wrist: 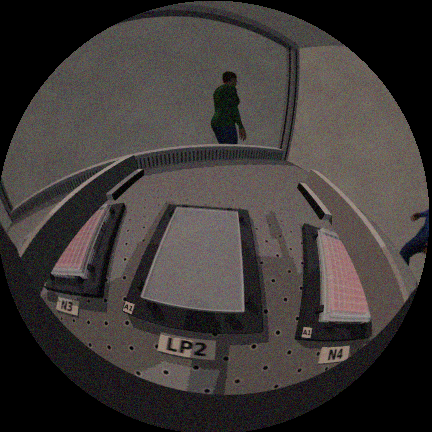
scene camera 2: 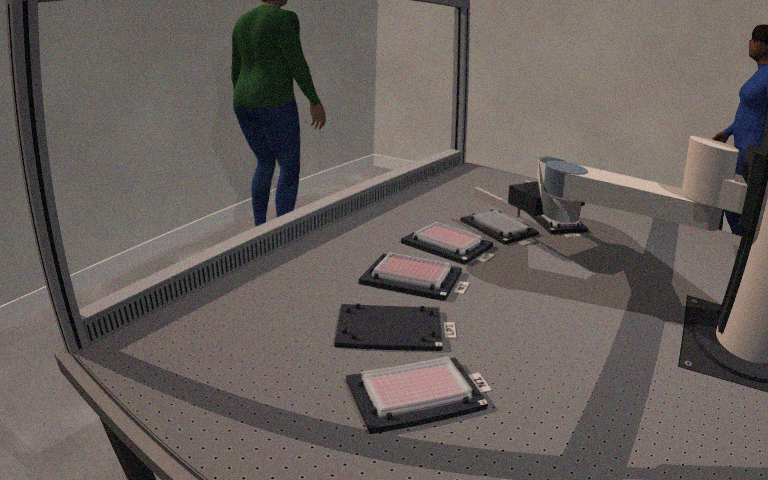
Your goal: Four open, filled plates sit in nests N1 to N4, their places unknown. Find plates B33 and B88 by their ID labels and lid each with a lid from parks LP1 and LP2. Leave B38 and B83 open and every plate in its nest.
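Pixels of known places: gripper, fingertip midpoint: (wrist: 220,164) (scene camera 2: 501,187); arm's base, link origin: (scene camera 2: 743,349).
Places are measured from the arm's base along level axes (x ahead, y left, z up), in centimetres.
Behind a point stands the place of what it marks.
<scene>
My gripper (wrist: 220,164) @(x 68.4, y -24.9, z 10.7 cm) is open and empty, its fingers wide apart above park LP2 (wrist: 254,285) @(x 61.4, y -26.1, z 2.3 cm) (scene camera 2: 531,232) @(x 58.7, y -22.8, z 2.3 cm). A clear, greyish lid (wrist: 200,260) @(x 65.3, y -22.3, z 3.1 cm) (scene camera 2: 498,221) @(x 67.4, y -22.1, z 3.1 cm) lies flat on that park. Park LP1 (scene camera 2: 390,327) @(x 63.7, y 30.1, z 2.3 cm) is bare. Pink-filled plates sit in their nests: the N1 plate (scene camera 2: 416,384) @(x 51.4, y 42.7, z 4.1 cm), seemingly under a clear lid, the N2 plate (scene camera 2: 411,270) @(x 70.4, y 13.1, z 3.5 cm), the N3 plate (scene camera 2: 447,236) @(x 72.4, y -4.8, z 3.7 cm) (wrist: 82,242) @(x 70.2, y -8.3, z 3.8 cm) left of LP2 in the wrist view, and the N4 plate (wrist: 343,277) @(x 56.0, y -35.7, z 3.4 cm) at right. In the scene view the arm's end hides most of N4. No plate ID label is readable.
The white arm (scene camera 2: 634,189) @(x 31.6, y 6.5, z 26.6 cm) reaches over the far end of the row from its column (scene camera 2: 750,305) @(x 3.8, y 6.5, z 12.2 cm) at right. A slotted rail (scene camera 2: 271,234) @(x 100.3, y 19.1, z 5.0 cm) runs along the table's far side. Two people, one in green (scene camera 2: 265,56) (wrist: 226,107), one in blue (scene camera 2: 754,107), stand beyond the table.
</scene>
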